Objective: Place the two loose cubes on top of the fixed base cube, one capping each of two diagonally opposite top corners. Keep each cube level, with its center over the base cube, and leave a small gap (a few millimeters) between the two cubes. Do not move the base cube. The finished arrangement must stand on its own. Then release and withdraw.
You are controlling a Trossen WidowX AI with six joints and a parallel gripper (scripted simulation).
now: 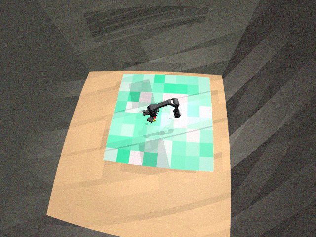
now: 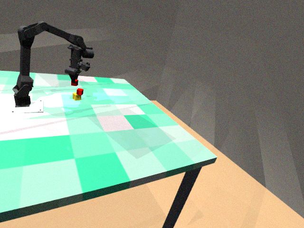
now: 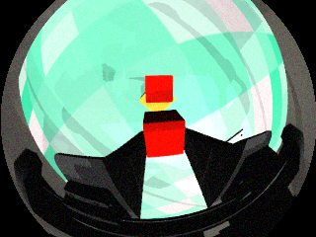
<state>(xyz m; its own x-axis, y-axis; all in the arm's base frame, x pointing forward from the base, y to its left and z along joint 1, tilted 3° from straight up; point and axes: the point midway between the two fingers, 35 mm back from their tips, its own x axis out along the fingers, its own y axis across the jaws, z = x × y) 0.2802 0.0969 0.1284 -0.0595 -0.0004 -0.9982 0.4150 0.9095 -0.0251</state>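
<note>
My gripper tip is 9 cm above the yellow cube, 2 cm short of it and 1 cm to the left of it.
</note>
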